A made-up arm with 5 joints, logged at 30 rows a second.
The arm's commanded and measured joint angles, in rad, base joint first. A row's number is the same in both.
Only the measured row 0 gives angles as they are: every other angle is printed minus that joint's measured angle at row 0.
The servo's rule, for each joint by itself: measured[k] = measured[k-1] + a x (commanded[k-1-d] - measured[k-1]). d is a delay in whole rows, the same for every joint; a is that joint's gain. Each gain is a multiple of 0.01, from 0.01 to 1. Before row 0 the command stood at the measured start. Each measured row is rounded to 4 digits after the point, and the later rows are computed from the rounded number. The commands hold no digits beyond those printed.
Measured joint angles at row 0: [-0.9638 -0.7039 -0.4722 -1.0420 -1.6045]
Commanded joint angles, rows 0 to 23: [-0.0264 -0.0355 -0.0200 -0.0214 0.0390]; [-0.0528 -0.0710 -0.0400 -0.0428 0.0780]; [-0.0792 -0.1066 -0.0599 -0.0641 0.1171]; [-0.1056 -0.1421 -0.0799 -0.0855 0.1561]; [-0.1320 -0.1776 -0.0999 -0.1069 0.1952]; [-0.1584 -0.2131 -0.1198 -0.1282 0.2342]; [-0.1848 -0.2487 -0.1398 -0.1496 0.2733]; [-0.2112 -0.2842 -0.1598 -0.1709 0.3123]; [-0.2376 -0.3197 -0.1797 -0.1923 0.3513]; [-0.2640 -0.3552 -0.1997 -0.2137 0.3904]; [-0.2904 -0.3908 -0.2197 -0.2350 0.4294]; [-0.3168 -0.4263 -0.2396 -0.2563 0.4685]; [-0.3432 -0.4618 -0.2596 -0.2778 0.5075]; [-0.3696 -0.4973 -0.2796 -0.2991 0.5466]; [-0.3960 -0.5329 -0.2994 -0.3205 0.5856]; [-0.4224 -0.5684 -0.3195 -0.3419 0.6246]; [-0.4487 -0.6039 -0.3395 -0.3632 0.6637]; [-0.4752 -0.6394 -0.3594 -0.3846 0.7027]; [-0.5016 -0.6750 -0.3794 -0.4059 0.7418]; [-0.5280 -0.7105 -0.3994 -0.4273 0.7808]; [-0.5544 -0.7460 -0.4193 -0.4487 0.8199]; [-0.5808 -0.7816 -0.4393 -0.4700 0.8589]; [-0.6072 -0.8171 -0.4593 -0.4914 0.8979]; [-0.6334 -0.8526 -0.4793 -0.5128 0.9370]
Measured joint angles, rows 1 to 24: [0.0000 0.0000 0.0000 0.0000 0.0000]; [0.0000 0.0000 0.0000 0.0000 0.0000]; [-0.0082 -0.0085 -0.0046 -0.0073 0.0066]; [-0.0220 -0.0235 -0.0127 -0.0194 0.0187]; [-0.0397 -0.0434 -0.0236 -0.0346 0.0354]; [-0.0601 -0.0671 -0.0365 -0.0519 0.0559]; [-0.0824 -0.0936 -0.0511 -0.0706 0.0796]; [-0.1060 -0.1223 -0.0669 -0.0902 0.1059]; [-0.1304 -0.1526 -0.0837 -0.1104 0.1344]; [-0.1554 -0.1842 -0.1012 -0.1310 0.1646]; [-0.1809 -0.2167 -0.1193 -0.1518 0.1963]; [-0.2067 -0.2499 -0.1378 -0.1728 0.2293]; [-0.2326 -0.2837 -0.1566 -0.1939 0.2633]; [-0.2587 -0.3179 -0.1757 -0.2151 0.2982]; [-0.2849 -0.3524 -0.1950 -0.2364 0.3338]; [-0.3112 -0.3872 -0.2145 -0.2577 0.3700]; [-0.3375 -0.4222 -0.2340 -0.2791 0.4067]; [-0.3638 -0.4573 -0.2537 -0.3005 0.4437]; [-0.3901 -0.4925 -0.2734 -0.3218 0.4811]; [-0.4165 -0.5278 -0.2932 -0.3432 0.5188]; [-0.4429 -0.5631 -0.3130 -0.3645 0.5567]; [-0.4693 -0.5985 -0.3329 -0.3859 0.5948]; [-0.4957 -0.6339 -0.3528 -0.4073 0.6331]; [-0.5221 -0.6693 -0.3727 -0.4286 0.6715]
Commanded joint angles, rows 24 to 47: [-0.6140 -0.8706 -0.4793 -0.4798 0.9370]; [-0.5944 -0.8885 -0.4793 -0.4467 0.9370]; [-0.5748 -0.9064 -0.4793 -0.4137 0.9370]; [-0.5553 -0.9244 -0.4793 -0.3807 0.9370]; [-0.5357 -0.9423 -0.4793 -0.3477 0.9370]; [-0.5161 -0.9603 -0.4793 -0.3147 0.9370]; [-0.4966 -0.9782 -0.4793 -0.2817 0.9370]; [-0.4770 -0.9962 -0.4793 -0.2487 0.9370]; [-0.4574 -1.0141 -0.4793 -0.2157 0.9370]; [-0.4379 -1.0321 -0.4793 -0.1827 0.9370]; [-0.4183 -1.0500 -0.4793 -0.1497 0.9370]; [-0.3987 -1.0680 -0.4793 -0.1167 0.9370]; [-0.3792 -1.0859 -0.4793 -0.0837 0.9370]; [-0.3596 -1.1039 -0.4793 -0.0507 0.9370]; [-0.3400 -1.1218 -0.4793 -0.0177 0.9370]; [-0.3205 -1.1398 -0.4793 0.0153 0.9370]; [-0.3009 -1.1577 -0.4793 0.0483 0.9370]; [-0.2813 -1.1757 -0.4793 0.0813 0.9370]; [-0.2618 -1.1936 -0.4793 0.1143 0.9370]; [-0.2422 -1.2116 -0.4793 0.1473 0.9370]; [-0.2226 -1.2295 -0.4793 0.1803 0.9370]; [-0.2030 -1.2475 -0.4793 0.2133 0.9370]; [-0.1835 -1.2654 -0.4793 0.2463 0.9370]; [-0.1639 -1.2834 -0.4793 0.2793 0.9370]
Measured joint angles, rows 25 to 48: [-0.5485 -0.7048 -0.3926 -0.4500 0.7100]; [-0.5748 -0.7403 -0.4125 -0.4714 0.7486]; [-0.5870 -0.7716 -0.4279 -0.4743 0.7806]; [-0.5893 -0.7997 -0.4397 -0.4649 0.8072]; [-0.5848 -0.8253 -0.4488 -0.4475 0.8293]; [-0.5757 -0.8491 -0.4558 -0.4248 0.8476]; [-0.5633 -0.8715 -0.4612 -0.3986 0.8628]; [-0.5487 -0.8928 -0.4654 -0.3701 0.8754]; [-0.5325 -0.9133 -0.4686 -0.3400 0.8859]; [-0.5153 -0.9332 -0.4711 -0.3090 0.8946]; [-0.4974 -0.9526 -0.4730 -0.2773 0.9018]; [-0.4790 -0.9717 -0.4744 -0.2451 0.9078]; [-0.4602 -0.9905 -0.4755 -0.2127 0.9128]; [-0.4411 -1.0091 -0.4764 -0.1801 0.9169]; [-0.4219 -1.0275 -0.4771 -0.1473 0.9203]; [-0.4026 -1.0458 -0.4776 -0.1145 0.9231]; [-0.3832 -1.0640 -0.4780 -0.0816 0.9255]; [-0.3638 -1.0822 -0.4783 -0.0487 0.9275]; [-0.3443 -1.1003 -0.4785 -0.0157 0.9291]; [-0.3248 -1.1184 -0.4787 0.0173 0.9304]; [-0.3053 -1.1364 -0.4788 0.0503 0.9315]; [-0.2857 -1.1544 -0.4789 0.0833 0.9324]; [-0.2661 -1.1724 -0.4790 0.1163 0.9332]; [-0.2465 -1.1904 -0.4791 0.1493 0.9338]
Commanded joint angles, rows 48 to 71: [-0.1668 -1.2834 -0.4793 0.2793 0.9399]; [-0.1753 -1.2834 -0.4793 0.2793 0.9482]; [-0.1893 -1.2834 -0.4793 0.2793 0.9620]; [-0.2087 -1.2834 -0.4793 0.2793 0.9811]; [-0.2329 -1.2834 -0.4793 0.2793 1.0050]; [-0.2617 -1.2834 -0.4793 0.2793 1.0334]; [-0.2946 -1.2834 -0.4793 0.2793 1.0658]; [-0.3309 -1.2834 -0.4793 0.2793 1.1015]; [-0.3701 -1.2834 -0.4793 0.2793 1.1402]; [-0.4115 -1.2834 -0.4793 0.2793 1.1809]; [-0.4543 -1.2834 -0.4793 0.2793 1.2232]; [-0.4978 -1.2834 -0.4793 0.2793 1.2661]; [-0.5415 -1.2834 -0.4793 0.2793 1.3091]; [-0.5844 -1.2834 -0.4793 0.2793 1.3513]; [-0.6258 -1.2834 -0.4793 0.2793 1.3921]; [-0.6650 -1.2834 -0.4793 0.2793 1.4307]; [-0.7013 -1.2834 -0.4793 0.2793 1.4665]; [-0.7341 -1.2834 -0.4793 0.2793 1.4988]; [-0.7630 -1.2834 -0.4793 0.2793 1.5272]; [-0.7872 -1.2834 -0.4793 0.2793 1.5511]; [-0.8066 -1.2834 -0.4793 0.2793 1.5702]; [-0.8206 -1.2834 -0.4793 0.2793 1.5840]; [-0.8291 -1.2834 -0.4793 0.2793 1.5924]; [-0.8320 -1.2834 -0.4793 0.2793 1.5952]
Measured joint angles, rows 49 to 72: [-0.2270 -1.2084 -0.4791 0.1823 0.9343]; [-0.2074 -1.2264 -0.4791 0.2153 0.9348]; [-0.1948 -1.2401 -0.4791 0.2371 0.9357]; [-0.1888 -1.2505 -0.4791 0.2514 0.9378]; [-0.1890 -1.2584 -0.4791 0.2609 0.9419]; [-0.1951 -1.2644 -0.4791 0.2672 0.9486]; [-0.2068 -1.2690 -0.4791 0.2713 0.9582]; [-0.2238 -1.2725 -0.4791 0.2740 0.9710]; [-0.2457 -1.2751 -0.4791 0.2758 0.9871]; [-0.2721 -1.2771 -0.4791 0.2770 1.0065]; [-0.3025 -1.2786 -0.4791 0.2778 1.0292]; [-0.3363 -1.2798 -0.4791 0.2783 1.0550]; [-0.3729 -1.2807 -0.4791 0.2786 1.0836]; [-0.4116 -1.2813 -0.4791 0.2788 1.1146]; [-0.4519 -1.2818 -0.4791 0.2790 1.1477]; [-0.4930 -1.2822 -0.4791 0.2791 1.1823]; [-0.5342 -1.2825 -0.4791 0.2792 1.2180]; [-0.5747 -1.2827 -0.4791 0.2792 1.2542]; [-0.6139 -1.2829 -0.4791 0.2792 1.2903]; [-0.6512 -1.2830 -0.4791 0.2792 1.3257]; [-0.6859 -1.2831 -0.4791 0.2792 1.3600]; [-0.7173 -1.2832 -0.4791 0.2792 1.3925]; [-0.7450 -1.2832 -0.4791 0.2792 1.4227]; [-0.7684 -1.2832 -0.4791 0.2792 1.4501]
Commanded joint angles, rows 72 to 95: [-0.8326 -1.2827 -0.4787 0.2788 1.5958]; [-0.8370 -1.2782 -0.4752 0.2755 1.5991]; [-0.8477 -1.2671 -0.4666 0.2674 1.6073]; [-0.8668 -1.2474 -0.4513 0.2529 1.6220]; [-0.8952 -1.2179 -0.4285 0.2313 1.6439]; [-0.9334 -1.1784 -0.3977 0.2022 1.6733]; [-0.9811 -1.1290 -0.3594 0.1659 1.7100]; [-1.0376 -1.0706 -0.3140 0.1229 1.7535]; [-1.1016 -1.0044 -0.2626 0.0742 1.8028]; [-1.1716 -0.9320 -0.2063 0.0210 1.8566]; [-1.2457 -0.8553 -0.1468 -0.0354 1.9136]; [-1.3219 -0.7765 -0.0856 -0.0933 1.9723]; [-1.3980 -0.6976 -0.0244 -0.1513 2.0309]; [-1.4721 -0.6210 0.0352 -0.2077 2.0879]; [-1.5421 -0.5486 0.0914 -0.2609 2.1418]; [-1.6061 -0.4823 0.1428 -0.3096 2.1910]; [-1.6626 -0.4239 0.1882 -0.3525 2.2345]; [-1.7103 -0.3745 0.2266 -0.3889 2.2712]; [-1.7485 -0.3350 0.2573 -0.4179 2.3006]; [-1.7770 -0.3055 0.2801 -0.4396 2.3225]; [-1.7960 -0.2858 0.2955 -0.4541 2.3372]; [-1.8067 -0.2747 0.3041 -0.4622 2.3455]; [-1.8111 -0.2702 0.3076 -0.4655 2.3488]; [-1.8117 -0.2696 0.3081 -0.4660 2.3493]
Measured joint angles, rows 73 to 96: [-0.7872 -1.2832 -0.4791 0.2792 1.4743]; [-0.8011 -1.2832 -0.4791 0.2792 1.4949]; [-0.8109 -1.2831 -0.4790 0.2791 1.5121]; [-0.8190 -1.2819 -0.4781 0.2779 1.5269]; [-0.8279 -1.2783 -0.4755 0.2743 1.5406]; [-0.8400 -1.2709 -0.4699 0.2670 1.5544]; [-0.8571 -1.2582 -0.4604 0.2549 1.5696]; [-0.8808 -1.2390 -0.4460 0.2370 1.5872]; [-0.9119 -1.2126 -0.4261 0.2128 1.6081]; [-0.9509 -1.1785 -0.4003 0.1822 1.6328]; [-0.9976 -1.1367 -0.3686 0.1455 1.6617]; [-1.0515 -1.0876 -0.3313 0.1032 1.6948]; [-1.1117 -1.0318 -0.2889 0.0561 1.7320]; [-1.1769 -0.9705 -0.2421 0.0053 1.7729]; [-1.2454 -0.9050 -0.1920 -0.0479 1.8168]; [-1.3157 -0.8368 -0.1397 -0.1022 1.8629]; [-1.3859 -0.7676 -0.0865 -0.1562 1.9103]; [-1.4542 -0.6991 -0.0338 -0.2084 1.9580]; [-1.5188 -0.6331 0.0173 -0.2574 2.0050]; [-1.5782 -0.5710 0.0654 -0.3021 2.0503]; [-1.6310 -0.5144 0.1095 -0.3415 2.0929]; [-1.6763 -0.4643 0.1487 -0.3749 2.1319]; [-1.7134 -0.4215 0.1825 -0.4018 2.1668]; [-1.7423 -0.3863 0.2105 -0.4223 2.1972]
